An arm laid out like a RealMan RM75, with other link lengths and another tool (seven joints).
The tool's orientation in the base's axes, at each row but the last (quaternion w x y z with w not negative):
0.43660, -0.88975, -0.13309, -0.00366
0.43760, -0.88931, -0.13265, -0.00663
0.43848, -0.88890, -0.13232, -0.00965
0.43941, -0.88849, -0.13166, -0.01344
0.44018, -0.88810, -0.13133, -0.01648
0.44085, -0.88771, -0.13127, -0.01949
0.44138, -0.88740, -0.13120, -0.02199
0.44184, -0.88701, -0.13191, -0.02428
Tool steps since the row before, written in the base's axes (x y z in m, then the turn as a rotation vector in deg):
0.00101, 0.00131, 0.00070, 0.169, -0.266, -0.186
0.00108, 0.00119, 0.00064, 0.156, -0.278, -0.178
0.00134, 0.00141, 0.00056, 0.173, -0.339, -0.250
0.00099, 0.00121, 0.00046, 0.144, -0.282, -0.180
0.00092, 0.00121, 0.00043, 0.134, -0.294, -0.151
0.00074, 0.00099, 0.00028, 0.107, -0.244, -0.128
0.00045, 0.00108, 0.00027, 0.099, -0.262, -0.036
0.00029, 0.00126, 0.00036, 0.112, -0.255, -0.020
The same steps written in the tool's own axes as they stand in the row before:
0.00137, -0.00106, 0.00048, 0.078, 0.340, -0.110
0.00140, -0.00093, 0.00042, 0.064, 0.338, -0.123
0.00169, -0.00093, 0.00063, 0.057, 0.433, -0.128
0.00129, -0.00082, 0.00058, 0.051, 0.339, -0.124
0.00121, -0.00081, 0.00061, 0.043, 0.321, -0.150
0.00097, -0.00060, 0.00055, 0.031, 0.267, -0.123
0.00071, -0.00072, 0.00065, 0.034, 0.204, -0.192
0.00060, -0.00093, 0.00076, 0.051, 0.191, -0.198

